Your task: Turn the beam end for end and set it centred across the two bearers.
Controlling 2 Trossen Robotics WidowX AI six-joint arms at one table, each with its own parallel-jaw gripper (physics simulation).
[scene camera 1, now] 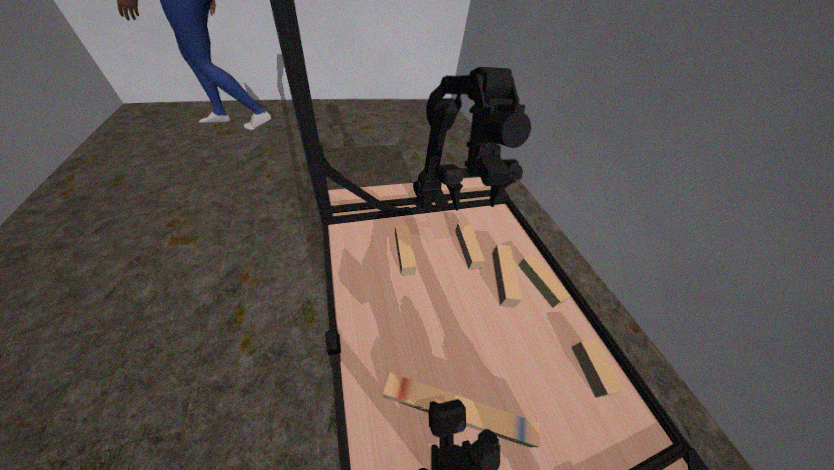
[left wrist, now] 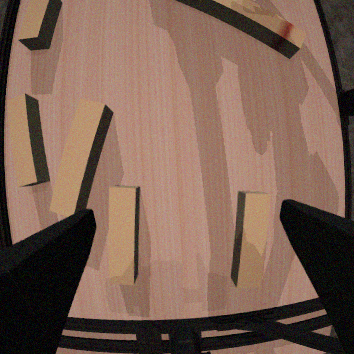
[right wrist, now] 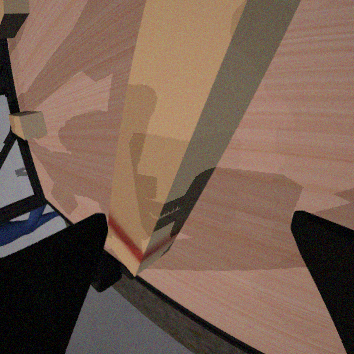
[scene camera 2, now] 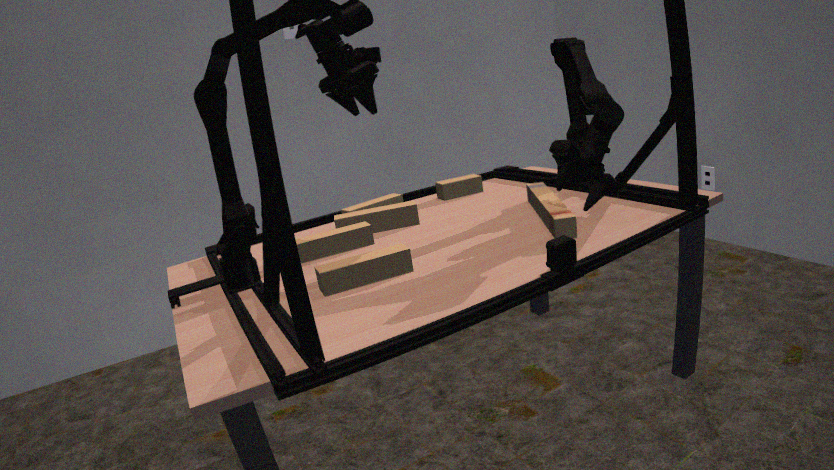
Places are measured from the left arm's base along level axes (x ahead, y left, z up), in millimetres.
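Pixels of known places: left gripper, between the fingertips: (scene camera 1: 474, 208) (left wrist: 188, 214) (scene camera 2: 365, 114); right gripper, between the fingertips: (right wrist: 201, 222) (scene camera 2: 572, 201); left arm's base, origin of its link: (scene camera 1: 423, 203) (left wrist: 184, 338) (right wrist: 5, 83) (scene camera 2: 242, 285); right arm's base, origin of its link: (scene camera 2: 583, 181).
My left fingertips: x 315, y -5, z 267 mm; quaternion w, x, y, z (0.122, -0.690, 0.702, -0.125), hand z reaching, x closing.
Observation:
For each thing: its top centre in the pictures, then the offset to it from my left fingertips.
- long wooden beam, centre of its top: (right wrist: 167, 62) (scene camera 2: 547, 197) (scene camera 1: 461, 408) dx +351, dy -113, dz -243 mm
- slanted block, centre of its top: (left wrist: 19, 138) (scene camera 2: 372, 201) (scene camera 1: 545, 276) dx +99, dy +284, dz -243 mm
- separate block, centre of its top: (left wrist: 34, 12) (scene camera 2: 458, 179) (scene camera 1: 602, 365) dx +367, dy +273, dz -240 mm
The long wooden beam (scene camera 1: 501, 419) (scene camera 2: 548, 204) (left wrist: 260, 32) (right wrist: 175, 75) lies on the table, red band at upper left and blue band at lower right in scene camera 1. Two short parallel blocks, seemingly the bearers, stand apart near the left arm: one block (scene camera 1: 405, 251) (scene camera 2: 364, 272) (left wrist: 255, 230) and another block (scene camera 1: 471, 248) (scene camera 2: 335, 240) (left wrist: 122, 235). My left gripper (scene camera 2: 365, 113) (scene camera 1: 475, 205) (left wrist: 188, 214) is open and empty, high above the table. My right gripper (scene camera 2: 574, 198) (right wrist: 201, 222) is open beside the beam; its fingertips are hidden in scene camera 1.
Three more wooden blocks stand toward the right table edge in scene camera 1: one block (scene camera 1: 506, 277) (left wrist: 77, 155), a slanted block (scene camera 1: 543, 281) (left wrist: 24, 142) and a separate block (scene camera 1: 602, 367) (scene camera 2: 459, 188). A black frame with an upright post (scene camera 1: 303, 110) (scene camera 2: 271, 175) borders the table.

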